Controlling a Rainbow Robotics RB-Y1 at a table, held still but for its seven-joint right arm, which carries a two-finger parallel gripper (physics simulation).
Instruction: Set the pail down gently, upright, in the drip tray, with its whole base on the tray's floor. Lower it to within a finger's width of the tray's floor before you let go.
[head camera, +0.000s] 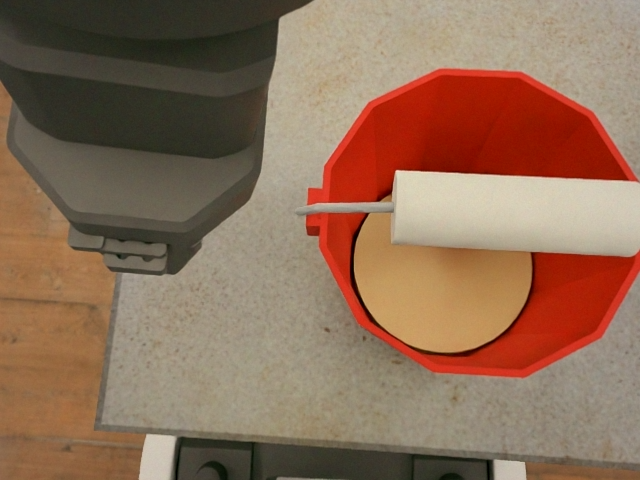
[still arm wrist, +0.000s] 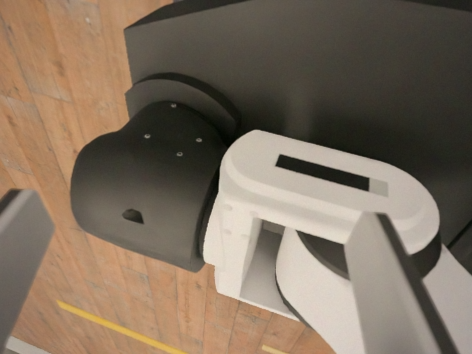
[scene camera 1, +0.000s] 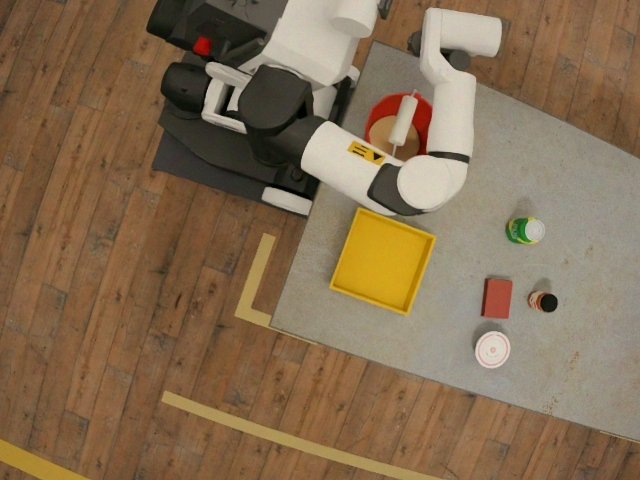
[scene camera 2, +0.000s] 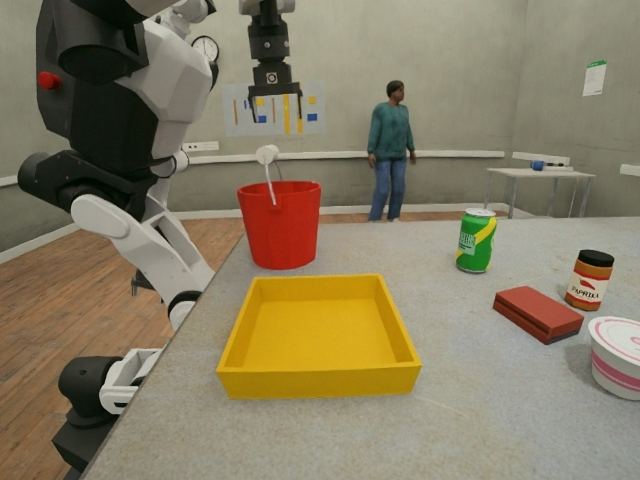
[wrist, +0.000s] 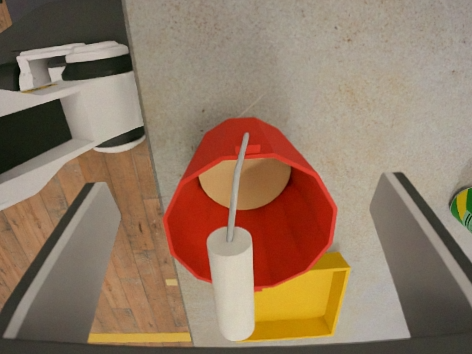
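The red pail (head camera: 563, 310) (scene camera 1: 385, 104) (scene camera 2: 281, 232) (wrist: 295, 230) stands upright on the table, behind the drip tray in scene camera 2, with a tan disc inside at its bottom. Its bail is up, and the white handle grip (head camera: 516, 214) (scene camera 1: 403, 119) (scene camera 2: 267, 154) (wrist: 232, 285) lies across above the rim. The yellow drip tray (scene camera 1: 382, 260) (scene camera 2: 320, 382) (wrist: 290, 305) is empty. My gripper (scene camera 2: 277, 119) (wrist: 245, 182) is open and empty, pointing down above the handle grip with a gap between them. In the head view its dark body is left of the pail; scene camera 1 hides its fingers.
A green can (scene camera 1: 525, 230) (scene camera 2: 476, 240) (wrist: 464, 207), a red box (scene camera 1: 497, 298) (scene camera 2: 537, 312), a paprika jar (scene camera 1: 542, 301) (scene camera 2: 589, 281) and a white tub (scene camera 1: 492, 349) (scene camera 2: 617, 356) stand beyond the tray. The pail is near the robot's table edge.
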